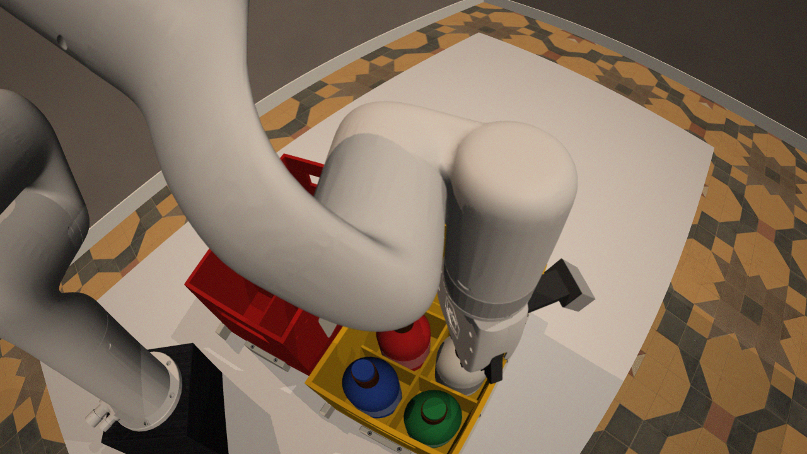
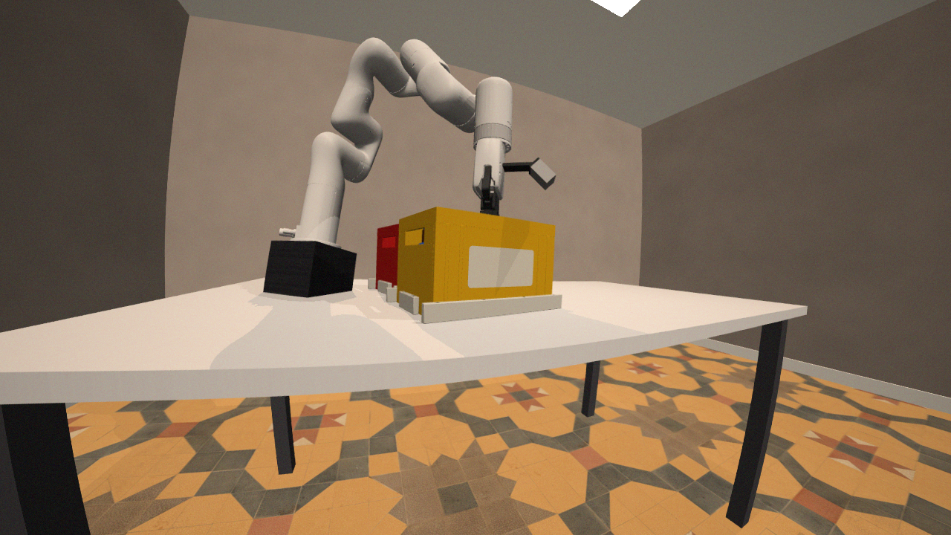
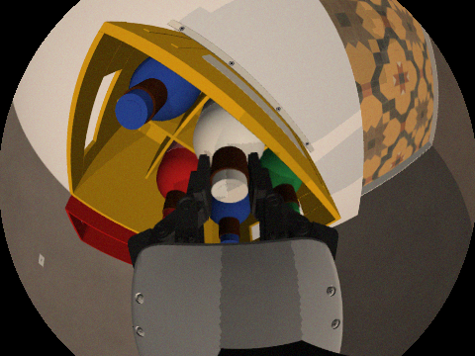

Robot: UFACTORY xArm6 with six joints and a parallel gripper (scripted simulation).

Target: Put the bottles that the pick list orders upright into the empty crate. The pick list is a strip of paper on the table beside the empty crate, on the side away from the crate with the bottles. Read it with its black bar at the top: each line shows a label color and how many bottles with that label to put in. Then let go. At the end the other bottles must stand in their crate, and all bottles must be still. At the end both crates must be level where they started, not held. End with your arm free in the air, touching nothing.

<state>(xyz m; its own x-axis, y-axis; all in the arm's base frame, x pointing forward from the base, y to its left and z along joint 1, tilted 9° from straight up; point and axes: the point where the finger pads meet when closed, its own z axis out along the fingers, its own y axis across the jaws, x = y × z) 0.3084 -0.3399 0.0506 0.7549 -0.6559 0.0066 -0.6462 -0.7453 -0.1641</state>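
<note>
Now: hand 70 mm above the white bottle. Round my hand: yellow crate (90 mm below, 40 mm to the left); green bottle (90 mm behind, 80 mm below, 10 mm to the right); red bottle (90 mm to the left, 80 mm below, 10 mm behind).
</note>
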